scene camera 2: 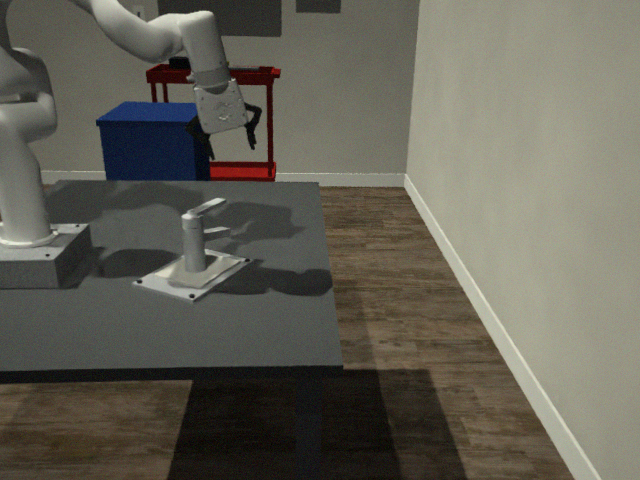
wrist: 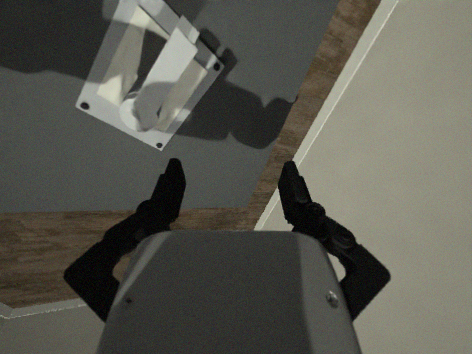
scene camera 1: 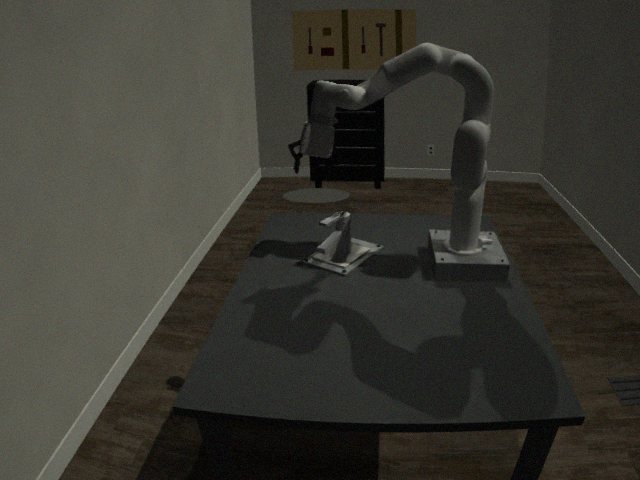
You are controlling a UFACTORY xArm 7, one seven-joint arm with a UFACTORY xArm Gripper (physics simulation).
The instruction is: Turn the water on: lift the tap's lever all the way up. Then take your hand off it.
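Where they show: gripper, fingertip midpoint: (scene camera 2: pixel 232 153) (wrist: pixel 232 171) (scene camera 1: pixel 311 174); arm's base, origin of the base link: (scene camera 2: pixel 29 239) (scene camera 1: pixel 463 247).
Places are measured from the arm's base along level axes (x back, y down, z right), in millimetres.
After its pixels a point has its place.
The tap (scene camera 1: pixel 341 249) {z 47, x -394, y 32 mm} (scene camera 2: pixel 194 248) {z 94, x -392, y -11 mm} stands upright on a white square plate (scene camera 1: pixel 314 265) {z -14, x -478, y 60 mm} (scene camera 2: pixel 156 285) {z 143, x -311, y 57 mm} (wrist: pixel 91 95) {z 104, x -285, y 57 mm} with dark screws in its corners. Its pale lever (scene camera 1: pixel 329 219) {z 3, x -427, y -91 mm} (scene camera 2: pixel 209 206) {z 31, x -423, y -91 mm} (wrist: pixel 169 64) {z 1, x -428, y -91 mm} sticks out from the top cap and slopes up toward its free end in scene camera 2. The spout (scene camera 2: pixel 217 233) {z 16, x -437, y -17 mm} juts out below the lever. My gripper (scene camera 1: pixel 297 168) (scene camera 2: pixel 232 152) {z 47, x -484, y -222 mm} (wrist: pixel 232 171) {z 47, x -484, y -222 mm} is open and empty. It hangs well above the tap, apart from the lever. In the wrist view the tap is beyond the left fingertip. One finger is mostly hidden in scene camera 1.
The dark grey table (scene camera 1: pixel 382 382) {z -569, x -274, y 65 mm} (scene camera 2: pixel 129 335) {z 341, x -295, y 65 mm} carries the tap and the arm's base (scene camera 1: pixel 467 268) {z -108, x -4, y 20 mm} (scene camera 2: pixel 31 271) {z 130, x -47, y 24 mm}. A pale wall (scene camera 1: pixel 129 129) (scene camera 2: pixel 516 155) runs past the table's end. A blue box (scene camera 2: pixel 149 144), a red cart (scene camera 2: pixel 269 124) and a black cabinet (scene camera 1: pixel 356 173) stand on the floor.
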